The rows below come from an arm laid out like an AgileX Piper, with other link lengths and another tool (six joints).
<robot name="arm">
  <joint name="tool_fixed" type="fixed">
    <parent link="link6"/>
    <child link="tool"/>
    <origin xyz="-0.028 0.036 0.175" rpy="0 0.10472 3.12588"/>
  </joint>
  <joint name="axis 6" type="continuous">
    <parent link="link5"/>
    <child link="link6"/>
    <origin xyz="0 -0.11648 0" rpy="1.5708 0 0"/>
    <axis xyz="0 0 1"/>
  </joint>
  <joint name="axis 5" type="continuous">
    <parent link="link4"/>
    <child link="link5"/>
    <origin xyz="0 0 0" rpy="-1.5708 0 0"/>
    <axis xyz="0 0 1"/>
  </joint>
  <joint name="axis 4" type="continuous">
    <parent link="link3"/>
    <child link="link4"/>
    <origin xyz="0.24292 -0.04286 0" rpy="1.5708 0 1.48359"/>
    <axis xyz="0 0 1"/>
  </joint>
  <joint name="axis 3" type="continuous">
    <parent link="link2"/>
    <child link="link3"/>
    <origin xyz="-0.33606 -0.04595 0"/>
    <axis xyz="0 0 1"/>
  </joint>
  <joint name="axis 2" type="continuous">
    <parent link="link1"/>
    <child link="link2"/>
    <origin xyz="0 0 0" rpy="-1.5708 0 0"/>
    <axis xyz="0 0 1"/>
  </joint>
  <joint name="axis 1" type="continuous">
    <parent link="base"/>
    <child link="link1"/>
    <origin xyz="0 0 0.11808"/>
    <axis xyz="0 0 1"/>
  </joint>
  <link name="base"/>
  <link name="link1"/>
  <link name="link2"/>
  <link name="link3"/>
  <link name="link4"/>
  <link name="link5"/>
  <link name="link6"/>
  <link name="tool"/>
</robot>
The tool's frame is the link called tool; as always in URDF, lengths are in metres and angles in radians. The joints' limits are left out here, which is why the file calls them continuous.
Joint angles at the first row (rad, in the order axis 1, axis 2, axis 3, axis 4, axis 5, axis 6):
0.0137 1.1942 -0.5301 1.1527 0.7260 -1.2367
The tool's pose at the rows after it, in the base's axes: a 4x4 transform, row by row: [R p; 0 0 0 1], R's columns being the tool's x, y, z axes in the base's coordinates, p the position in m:
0.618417, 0.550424, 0.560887, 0.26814; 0.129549, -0.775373, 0.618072, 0.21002; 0.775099, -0.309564, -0.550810, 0.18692; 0, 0, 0, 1
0.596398, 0.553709, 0.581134, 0.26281; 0.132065, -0.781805, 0.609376, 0.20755; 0.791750, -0.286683, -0.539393, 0.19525; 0, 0, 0, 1
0.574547, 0.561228, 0.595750, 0.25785; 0.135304, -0.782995, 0.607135, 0.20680; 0.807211, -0.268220, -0.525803, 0.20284; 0, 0, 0, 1
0.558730, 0.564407, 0.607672, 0.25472; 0.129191, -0.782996, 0.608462, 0.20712; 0.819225, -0.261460, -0.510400, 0.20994; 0, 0, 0, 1
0.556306, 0.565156, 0.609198, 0.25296; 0.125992, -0.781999, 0.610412, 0.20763; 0.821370, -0.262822, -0.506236, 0.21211; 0, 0, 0, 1
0.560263, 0.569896, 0.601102, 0.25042; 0.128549, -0.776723, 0.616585, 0.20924; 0.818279, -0.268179, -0.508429, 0.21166; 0, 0, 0, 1
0.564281, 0.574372, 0.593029, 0.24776; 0.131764, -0.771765, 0.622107, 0.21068; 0.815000, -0.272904, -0.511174, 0.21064; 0, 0, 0, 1
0.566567, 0.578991, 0.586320, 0.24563; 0.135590, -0.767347, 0.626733, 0.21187; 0.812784, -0.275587, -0.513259, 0.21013; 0, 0, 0, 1
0.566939, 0.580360, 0.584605, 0.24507; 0.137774, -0.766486, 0.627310, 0.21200; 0.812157, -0.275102, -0.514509, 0.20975; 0, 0, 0, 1
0.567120, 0.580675, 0.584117, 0.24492; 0.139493, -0.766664, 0.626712, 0.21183; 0.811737, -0.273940, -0.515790, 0.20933; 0, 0, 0, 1
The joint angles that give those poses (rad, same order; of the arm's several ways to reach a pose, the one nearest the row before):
0.0137 1.1384 -0.5301 1.1090 0.7260 -1.1990
0.0137 1.0886 -0.5297 1.0787 0.7260 -1.1647
0.0137 1.0491 -0.5297 1.0617 0.7301 -1.1472
0.0137 1.0210 -0.5297 1.0596 0.7338 -1.1363
0.0137 1.0116 -0.5297 1.0578 0.7382 -1.1291
0.0137 1.0117 -0.5297 1.0559 0.7486 -1.1276
0.0137 1.0116 -0.5280 1.0543 0.7577 -1.1275
0.0137 1.0117 -0.5280 1.0519 0.7658 -1.1276
0.0137 1.0116 -0.5280 1.0499 0.7675 -1.1275
0.0137 1.0117 -0.5280 1.0478 0.7675 -1.1270

